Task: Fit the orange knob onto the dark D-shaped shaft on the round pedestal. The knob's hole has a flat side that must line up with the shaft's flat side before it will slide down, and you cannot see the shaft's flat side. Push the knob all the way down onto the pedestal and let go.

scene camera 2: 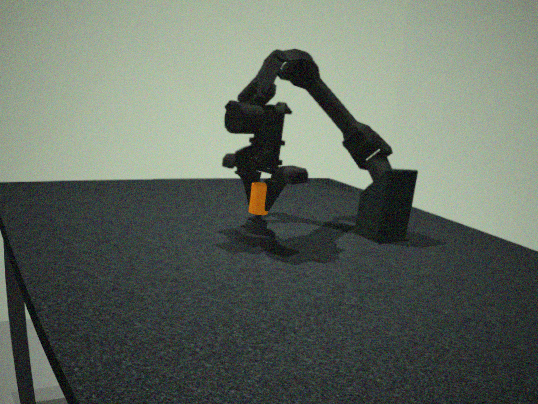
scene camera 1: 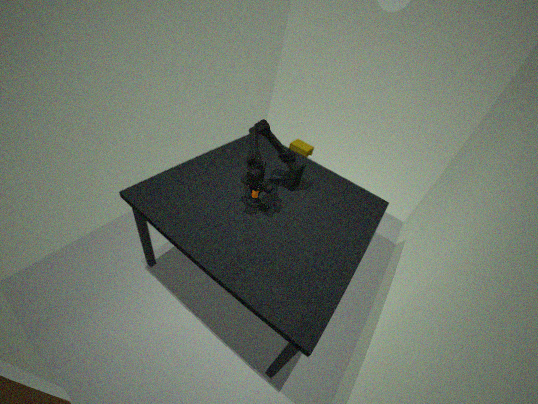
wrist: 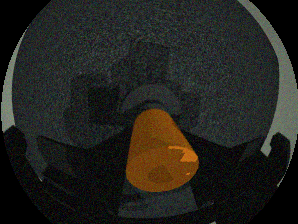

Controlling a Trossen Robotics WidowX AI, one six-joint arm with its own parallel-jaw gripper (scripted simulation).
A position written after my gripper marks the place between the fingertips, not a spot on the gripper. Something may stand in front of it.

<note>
My gripper (scene camera 2: 258,208) holds an orange knob (wrist: 160,158).
My gripper also shows in the wrist view (wrist: 154,133).
</note>
